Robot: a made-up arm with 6 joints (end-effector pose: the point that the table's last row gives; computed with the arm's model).
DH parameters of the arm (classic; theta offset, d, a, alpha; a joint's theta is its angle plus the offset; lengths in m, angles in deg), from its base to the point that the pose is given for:
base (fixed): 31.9 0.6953 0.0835 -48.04
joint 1: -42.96 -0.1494 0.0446 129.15
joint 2: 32.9 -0.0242 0.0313 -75
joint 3: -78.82 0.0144 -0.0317 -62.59
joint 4: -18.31 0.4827 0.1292 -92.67
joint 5: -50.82 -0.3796 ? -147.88
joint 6: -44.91 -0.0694 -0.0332 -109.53
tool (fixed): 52.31 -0.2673 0 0
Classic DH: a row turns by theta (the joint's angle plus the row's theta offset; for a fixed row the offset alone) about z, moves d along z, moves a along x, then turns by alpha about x.
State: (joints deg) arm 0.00 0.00 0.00 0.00 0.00 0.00
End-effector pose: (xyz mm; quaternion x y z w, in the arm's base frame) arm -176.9 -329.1 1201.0 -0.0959 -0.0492 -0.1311 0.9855
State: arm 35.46 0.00 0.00 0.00 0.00 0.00
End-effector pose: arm 184.5 -217.3 1307.8 -0.2244 0.1074 0.1001 0.9634
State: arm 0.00 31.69 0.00 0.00 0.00 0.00
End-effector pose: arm -431.7 -329.0 932.9 -0.0564 -0.3164 -0.1524 0.9346
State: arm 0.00 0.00 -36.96 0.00 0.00 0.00
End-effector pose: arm -206.4 -495.5 1042.8 0.1613 0.0833 -0.2653 0.9469
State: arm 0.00 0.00 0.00 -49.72 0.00 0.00
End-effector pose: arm -337.4 33.1 1176.5 -0.0857 -0.0213 -0.5352 0.8401
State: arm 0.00 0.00 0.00 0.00 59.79 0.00
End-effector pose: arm -176.9 -272.7 977.0 0.4081 0.0228 -0.1382 0.9021
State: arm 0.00 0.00 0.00 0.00 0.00 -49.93
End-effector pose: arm -288.2 -158.7 1268.8 0.2483 0.1673 0.0123 0.9540
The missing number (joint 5, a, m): 0.3846
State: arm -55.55 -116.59 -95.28 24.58 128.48 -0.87
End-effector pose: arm 107.6 -464.7 827.5 -0.5314 0.0618 0.6676 0.5178
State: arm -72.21 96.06 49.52 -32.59 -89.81 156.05
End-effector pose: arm 963.9 577.8 775.3 0.3380 -0.8050 -0.0355 0.4863
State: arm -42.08 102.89 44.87 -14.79 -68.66 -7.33
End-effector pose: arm 269.8 456.0 22.2 0.3485 0.3862 0.8493 0.0905
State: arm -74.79 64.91 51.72 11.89 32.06 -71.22
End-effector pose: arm 12.9 662.0 194.3 0.0247 -0.5560 -0.1509 0.8170
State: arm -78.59 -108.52 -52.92 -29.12 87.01 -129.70
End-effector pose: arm -216.1 -797.8 1068.8 -0.6520 0.5773 0.2966 0.3921
